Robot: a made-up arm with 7 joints. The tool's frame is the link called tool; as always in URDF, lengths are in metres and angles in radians. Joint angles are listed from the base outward.
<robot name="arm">
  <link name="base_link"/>
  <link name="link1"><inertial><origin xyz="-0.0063 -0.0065 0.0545"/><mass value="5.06"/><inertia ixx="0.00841" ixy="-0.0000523" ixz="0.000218" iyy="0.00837" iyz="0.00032" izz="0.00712"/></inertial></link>
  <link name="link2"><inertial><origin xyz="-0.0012 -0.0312 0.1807"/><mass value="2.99"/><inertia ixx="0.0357" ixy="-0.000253" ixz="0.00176" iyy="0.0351" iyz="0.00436" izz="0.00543"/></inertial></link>
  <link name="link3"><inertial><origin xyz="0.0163 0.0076 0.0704"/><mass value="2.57"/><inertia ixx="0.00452" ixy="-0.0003" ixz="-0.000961" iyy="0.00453" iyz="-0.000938" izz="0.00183"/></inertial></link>
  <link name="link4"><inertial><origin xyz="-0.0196 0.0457 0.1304"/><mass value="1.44"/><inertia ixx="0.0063" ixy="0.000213" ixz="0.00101" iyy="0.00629" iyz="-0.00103" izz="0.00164"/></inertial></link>
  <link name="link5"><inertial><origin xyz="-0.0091 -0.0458 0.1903"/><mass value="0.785"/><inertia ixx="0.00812" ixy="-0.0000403" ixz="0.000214" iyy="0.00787" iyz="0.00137" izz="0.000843"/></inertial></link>
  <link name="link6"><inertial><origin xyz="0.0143 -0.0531 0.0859"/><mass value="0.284"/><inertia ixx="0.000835" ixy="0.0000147" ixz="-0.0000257" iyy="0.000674" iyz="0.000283" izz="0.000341"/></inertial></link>
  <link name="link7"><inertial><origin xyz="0.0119 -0.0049 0.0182"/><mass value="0.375"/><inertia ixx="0.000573" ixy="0" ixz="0" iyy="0.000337" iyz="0" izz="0.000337"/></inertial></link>
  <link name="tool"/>
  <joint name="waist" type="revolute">
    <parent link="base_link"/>
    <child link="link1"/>
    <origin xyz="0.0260 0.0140 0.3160" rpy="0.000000 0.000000 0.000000"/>
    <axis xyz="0 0 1"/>
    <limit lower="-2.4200" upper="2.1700"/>
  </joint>
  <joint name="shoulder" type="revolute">
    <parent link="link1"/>
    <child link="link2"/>
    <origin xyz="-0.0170 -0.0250 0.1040" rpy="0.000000 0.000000 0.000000"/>
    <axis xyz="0 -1 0"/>
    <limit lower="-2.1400" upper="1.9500"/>
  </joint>
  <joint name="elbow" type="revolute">
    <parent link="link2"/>
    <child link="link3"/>
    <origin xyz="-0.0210 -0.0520 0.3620" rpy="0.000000 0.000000 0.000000"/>
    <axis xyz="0 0 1"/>
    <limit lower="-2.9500" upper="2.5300"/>
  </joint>
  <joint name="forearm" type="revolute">
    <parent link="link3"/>
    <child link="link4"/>
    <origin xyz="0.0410 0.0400 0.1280" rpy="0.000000 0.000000 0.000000"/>
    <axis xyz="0 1 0"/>
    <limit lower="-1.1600" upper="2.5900"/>
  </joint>
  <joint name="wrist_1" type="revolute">
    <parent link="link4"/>
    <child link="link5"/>
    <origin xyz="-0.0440 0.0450 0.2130" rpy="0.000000 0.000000 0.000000"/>
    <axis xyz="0 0 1"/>
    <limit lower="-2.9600" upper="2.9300"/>
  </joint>
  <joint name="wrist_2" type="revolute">
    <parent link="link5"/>
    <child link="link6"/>
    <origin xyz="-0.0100 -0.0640 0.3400" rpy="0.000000 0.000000 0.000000"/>
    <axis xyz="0 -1 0"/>
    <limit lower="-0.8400" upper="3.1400"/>
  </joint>
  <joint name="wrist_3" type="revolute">
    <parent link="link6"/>
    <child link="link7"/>
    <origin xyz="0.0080 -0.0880 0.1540" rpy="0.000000 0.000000 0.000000"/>
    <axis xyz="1 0 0"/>
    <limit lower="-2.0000" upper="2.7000"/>
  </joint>
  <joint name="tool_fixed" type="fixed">
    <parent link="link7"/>
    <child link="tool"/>
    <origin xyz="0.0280 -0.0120 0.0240" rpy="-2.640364 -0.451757 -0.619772"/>
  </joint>
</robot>
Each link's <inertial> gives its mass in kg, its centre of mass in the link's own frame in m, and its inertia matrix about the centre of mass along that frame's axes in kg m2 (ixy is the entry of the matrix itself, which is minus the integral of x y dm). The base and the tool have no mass. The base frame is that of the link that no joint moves.
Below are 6 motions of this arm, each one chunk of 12 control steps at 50 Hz.
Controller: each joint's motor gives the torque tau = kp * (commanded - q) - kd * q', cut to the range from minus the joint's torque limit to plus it. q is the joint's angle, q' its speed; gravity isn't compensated. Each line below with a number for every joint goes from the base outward.
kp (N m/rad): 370 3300 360 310 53 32 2.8
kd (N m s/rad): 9.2 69 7.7 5.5 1.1 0.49 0.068
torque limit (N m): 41 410 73 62 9.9 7.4 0.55
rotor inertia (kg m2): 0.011 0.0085 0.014 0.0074 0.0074 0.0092 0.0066
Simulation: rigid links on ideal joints. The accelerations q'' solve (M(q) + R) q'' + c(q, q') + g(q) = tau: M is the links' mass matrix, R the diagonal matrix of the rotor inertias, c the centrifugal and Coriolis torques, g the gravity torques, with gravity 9.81 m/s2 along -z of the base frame. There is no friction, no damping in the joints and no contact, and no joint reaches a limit. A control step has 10 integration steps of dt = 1/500 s. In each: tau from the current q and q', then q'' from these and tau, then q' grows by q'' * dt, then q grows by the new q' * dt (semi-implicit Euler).
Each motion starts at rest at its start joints. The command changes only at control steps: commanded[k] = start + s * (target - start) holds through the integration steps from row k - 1 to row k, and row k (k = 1, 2, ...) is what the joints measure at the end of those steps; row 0 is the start. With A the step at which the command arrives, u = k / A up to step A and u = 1 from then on. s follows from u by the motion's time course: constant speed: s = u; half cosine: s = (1 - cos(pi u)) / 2; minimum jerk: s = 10 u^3 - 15 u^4 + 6 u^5; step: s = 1 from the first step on.
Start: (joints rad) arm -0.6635 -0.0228 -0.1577 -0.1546 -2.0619 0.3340 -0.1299
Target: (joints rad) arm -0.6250 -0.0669 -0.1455 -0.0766 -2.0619 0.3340 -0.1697
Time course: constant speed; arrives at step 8
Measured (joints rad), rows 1 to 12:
1: -0.6620 -0.0248 -0.1562 -0.1573 -2.0608 0.3362 -0.1300
2: -0.6576 -0.0283 -0.1538 -0.1594 -2.0569 0.3386 -0.1288
3: -0.6520 -0.0326 -0.1508 -0.1573 -2.0514 0.3366 -0.1257
4: -0.6461 -0.0376 -0.1479 -0.1505 -2.0466 0.3300 -0.1216
5: -0.6404 -0.0431 -0.1457 -0.1397 -2.0438 0.3222 -0.1183
6: -0.6353 -0.0493 -0.1443 -0.1259 -2.0435 0.3175 -0.1176
7: -0.6306 -0.0558 -0.1438 -0.1104 -2.0460 0.3181 -0.1208
8: -0.6264 -0.0626 -0.1439 -0.0942 -2.0508 0.3238 -0.1285
9: -0.6246 -0.0677 -0.1467 -0.0775 -2.0584 0.3320 -0.1407
10: -0.6254 -0.0710 -0.1503 -0.0631 -2.0697 0.3435 -0.1570
11: -0.6270 -0.0729 -0.1532 -0.0536 -2.0808 0.3571 -0.1763
12: -0.6283 -0.0736 -0.1549 -0.0496 -2.0884 0.3690 -0.1959

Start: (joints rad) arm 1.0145 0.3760 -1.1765 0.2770 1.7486 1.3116 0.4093
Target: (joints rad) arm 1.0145 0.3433 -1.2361 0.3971 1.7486 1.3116 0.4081
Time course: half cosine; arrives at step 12
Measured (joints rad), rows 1 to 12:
1: 1.0146 0.3768 -1.1767 0.2783 1.7489 1.3169 0.4094
2: 1.0132 0.3773 -1.1798 0.2822 1.7473 1.3272 0.4104
3: 1.0104 0.3767 -1.1853 0.2891 1.7414 1.3369 0.4115
4: 1.0071 0.3747 -1.1924 0.2986 1.7335 1.3429 0.4112
5: 1.0043 0.3717 -1.2003 0.3107 1.7270 1.3447 0.4083
6: 1.0026 0.3679 -1.2083 0.3251 1.7236 1.3431 0.4031
7: 1.0026 0.3635 -1.2160 0.3416 1.7238 1.3402 0.3964
8: 1.0044 0.3589 -1.2231 0.3595 1.7271 1.3374 0.3901
9: 1.0079 0.3544 -1.2293 0.3777 1.7326 1.3360 0.3857
10: 1.0129 0.3505 -1.2343 0.3951 1.7394 1.3361 0.3847
11: 1.0187 0.3473 -1.2378 0.4100 1.7468 1.3377 0.3879
12: 1.0245 0.3453 -1.2394 0.4211 1.7540 1.3400 0.3954

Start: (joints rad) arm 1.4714 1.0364 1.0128 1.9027 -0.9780 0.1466 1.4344
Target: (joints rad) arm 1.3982 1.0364 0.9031 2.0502 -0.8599 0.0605 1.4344
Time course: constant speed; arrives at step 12
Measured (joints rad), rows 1 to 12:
1: 1.4715 1.0395 1.0124 1.9076 -0.9776 0.1487 1.4347
2: 1.4716 1.0429 1.0146 1.9182 -0.9748 0.1494 1.4367
3: 1.4712 1.0447 1.0173 1.9332 -0.9729 0.1496 1.4403
4: 1.4694 1.0454 1.0179 1.9507 -0.9703 0.1498 1.4442
5: 1.4654 1.0455 1.0150 1.9689 -0.9646 0.1475 1.4475
6: 1.4591 1.0454 1.0081 1.9860 -0.9551 0.1405 1.4495
7: 1.4505 1.0450 0.9976 2.0014 -0.9420 0.1284 1.4497
8: 1.4400 1.0445 0.9842 2.0152 -0.9265 0.1130 1.4484
9: 1.4283 1.0439 0.9688 2.0280 -0.9097 0.0965 1.4457
10: 1.4162 1.0432 0.9529 2.0404 -0.8927 0.0806 1.4422
11: 1.4044 1.0426 0.9377 2.0531 -0.8764 0.0662 1.4384
12: 1.3936 1.0422 0.9240 2.0662 -0.8615 0.0537 1.4348

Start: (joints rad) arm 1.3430 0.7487 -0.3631 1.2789 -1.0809 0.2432 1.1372
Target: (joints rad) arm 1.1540 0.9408 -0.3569 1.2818 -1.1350 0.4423 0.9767
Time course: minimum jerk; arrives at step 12
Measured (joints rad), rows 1 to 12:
1: 1.3432 0.7514 -0.3625 1.2835 -1.0802 0.2440 1.1382
2: 1.3425 0.7563 -0.3624 1.2914 -1.0785 0.2447 1.1402
3: 1.3402 0.7645 -0.3632 1.3021 -1.0779 0.2480 1.1408
4: 1.3350 0.7784 -0.3645 1.3164 -1.0788 0.2575 1.1366
5: 1.3253 0.7989 -0.3663 1.3322 -1.0806 0.2738 1.1246
6: 1.3098 0.8251 -0.3690 1.3447 -1.0828 0.2951 1.1037
7: 1.2881 0.8547 -0.3728 1.3490 -1.0850 0.3188 1.0747
8: 1.2611 0.8848 -0.3779 1.3416 -1.0869 0.3431 1.0408
9: 1.2305 0.9122 -0.3833 1.3219 -1.0881 0.3670 1.0070
10: 1.1987 0.9345 -0.3874 1.2924 -1.0890 0.3900 0.9794
11: 1.1684 0.9501 -0.3883 1.2580 -1.0910 0.4123 0.9635
12: 1.1417 0.9589 -0.3841 1.2258 -1.0965 0.4347 0.9625

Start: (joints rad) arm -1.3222 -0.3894 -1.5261 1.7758 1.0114 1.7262 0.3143
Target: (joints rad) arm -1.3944 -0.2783 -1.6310 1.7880 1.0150 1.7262 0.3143
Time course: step
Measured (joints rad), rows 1 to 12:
1: -1.2852 -0.3391 -1.5360 1.7939 1.0044 1.7211 0.3067
2: -1.2803 -0.2989 -1.5449 1.7919 1.0426 1.7208 0.2965
3: -1.3108 -0.2862 -1.5593 1.7893 1.0659 1.7137 0.2970
4: -1.3463 -0.2829 -1.5868 1.7976 1.0594 1.7000 0.3069
5: -1.3822 -0.2810 -1.6159 1.8086 1.0449 1.6913 0.3202
6: -1.4147 -0.2784 -1.6416 1.8171 1.0365 1.6928 0.3332
7: -1.4404 -0.2758 -1.6618 1.8225 1.0347 1.7033 0.3452
8: -1.4574 -0.2739 -1.6750 1.8256 1.0356 1.7179 0.3557
9: -1.4650 -0.2731 -1.6806 1.8271 1.0370 1.7307 0.3641
10: -1.4637 -0.2733 -1.6787 1.8270 1.0385 1.7373 0.3693
11: -1.4548 -0.2744 -1.6706 1.8252 1.0402 1.7364 0.3709
12: -1.4403 -0.2761 -1.6580 1.8221 1.0419 1.7297 0.3689

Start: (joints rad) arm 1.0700 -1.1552 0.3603 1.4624 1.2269 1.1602 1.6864
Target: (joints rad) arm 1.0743 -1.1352 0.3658 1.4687 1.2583 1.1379 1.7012
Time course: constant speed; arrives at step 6
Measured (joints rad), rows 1 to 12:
1: 1.0704 -1.1567 0.3586 1.4629 1.2276 1.1554 1.6863
2: 1.0717 -1.1576 0.3534 1.4670 1.2309 1.1422 1.6852
3: 1.0725 -1.1567 0.3482 1.4745 1.2371 1.1298 1.6824
4: 1.0724 -1.1546 0.3456 1.4826 1.2464 1.1243 1.6780
5: 1.0715 -1.1516 0.3456 1.4892 1.2572 1.1243 1.6735
6: 1.0707 -1.1482 0.3472 1.4930 1.2670 1.1252 1.6704
7: 1.0700 -1.1458 0.3505 1.4929 1.2720 1.1267 1.6700
8: 1.0702 -1.1448 0.3536 1.4895 1.2723 1.1266 1.6726
9: 1.0715 -1.1443 0.3551 1.4847 1.2692 1.1243 1.6774
10: 1.0734 -1.1442 0.3555 1.4804 1.2643 1.1217 1.6831
11: 1.0753 -1.1441 0.3553 1.4774 1.2600 1.1206 1.6882
12: 1.0768 -1.1440 0.3551 1.4762 1.2574 1.1214 1.6920

